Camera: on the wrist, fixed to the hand. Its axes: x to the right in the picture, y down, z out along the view.
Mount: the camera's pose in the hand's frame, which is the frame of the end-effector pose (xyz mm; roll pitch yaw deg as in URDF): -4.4 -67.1 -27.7 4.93 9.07 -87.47
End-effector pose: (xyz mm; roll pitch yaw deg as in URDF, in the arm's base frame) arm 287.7 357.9 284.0 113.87 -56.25 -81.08
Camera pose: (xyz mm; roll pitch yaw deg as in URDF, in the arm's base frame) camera 345.6 327.3 252.5 114.08 25.44 -44.09
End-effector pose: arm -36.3 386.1 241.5 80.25 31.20 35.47
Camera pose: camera -78.5 375.6 183.2 -84.27 61.29 -143.13
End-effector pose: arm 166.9 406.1 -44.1 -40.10 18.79 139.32
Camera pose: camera 209.8 460.5 -21.8 -18.39 -28.25 62.92
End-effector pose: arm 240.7 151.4 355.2 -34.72 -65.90 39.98
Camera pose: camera 274.1 86.8 357.5 72.38 -12.49 -72.72
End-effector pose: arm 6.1 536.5 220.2 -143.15 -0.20 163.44
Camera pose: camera 0.0 499.6 282.6 -173.18 -45.88 -109.94
